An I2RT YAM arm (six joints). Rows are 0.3 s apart.
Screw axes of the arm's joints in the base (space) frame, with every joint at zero. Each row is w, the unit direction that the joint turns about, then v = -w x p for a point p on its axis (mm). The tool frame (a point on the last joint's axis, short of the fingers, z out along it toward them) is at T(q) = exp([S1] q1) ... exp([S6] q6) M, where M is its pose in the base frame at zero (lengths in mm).
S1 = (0, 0, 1, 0.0, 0.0, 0.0)
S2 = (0, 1, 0, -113.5, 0.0, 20.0)
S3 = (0, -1, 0, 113.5, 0.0, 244.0)
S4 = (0, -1, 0, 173.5, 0.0, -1.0)
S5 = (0, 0, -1, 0.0, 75.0, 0.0)
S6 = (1, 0, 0, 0.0, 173.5, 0.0)
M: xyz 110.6 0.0 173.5 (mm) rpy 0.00 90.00 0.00 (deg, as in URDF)
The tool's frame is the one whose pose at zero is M.
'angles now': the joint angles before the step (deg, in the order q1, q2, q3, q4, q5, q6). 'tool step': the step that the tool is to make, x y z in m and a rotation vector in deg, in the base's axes. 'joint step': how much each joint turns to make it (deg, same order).
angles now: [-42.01, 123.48, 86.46, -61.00, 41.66, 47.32]
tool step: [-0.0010, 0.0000, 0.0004, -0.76, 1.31, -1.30]
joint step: [-0.02, 0.53, 0.71, -2.01, 1.22, 2.02]
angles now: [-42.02, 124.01, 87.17, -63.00, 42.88, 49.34]
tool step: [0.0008, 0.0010, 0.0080, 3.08, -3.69, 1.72]
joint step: [-0.12, -1.85, -0.41, 1.40, -4.44, -3.32]
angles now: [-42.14, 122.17, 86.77, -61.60, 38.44, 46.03]
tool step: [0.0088, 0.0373, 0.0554, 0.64, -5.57, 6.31]
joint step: [4.97, -9.64, -0.79, -3.75, -3.93, -2.05]
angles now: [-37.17, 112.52, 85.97, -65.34, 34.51, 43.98]
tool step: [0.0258, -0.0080, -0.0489, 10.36, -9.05, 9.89]
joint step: [0.23, 5.88, -2.06, 13.87, -13.94, -10.58]
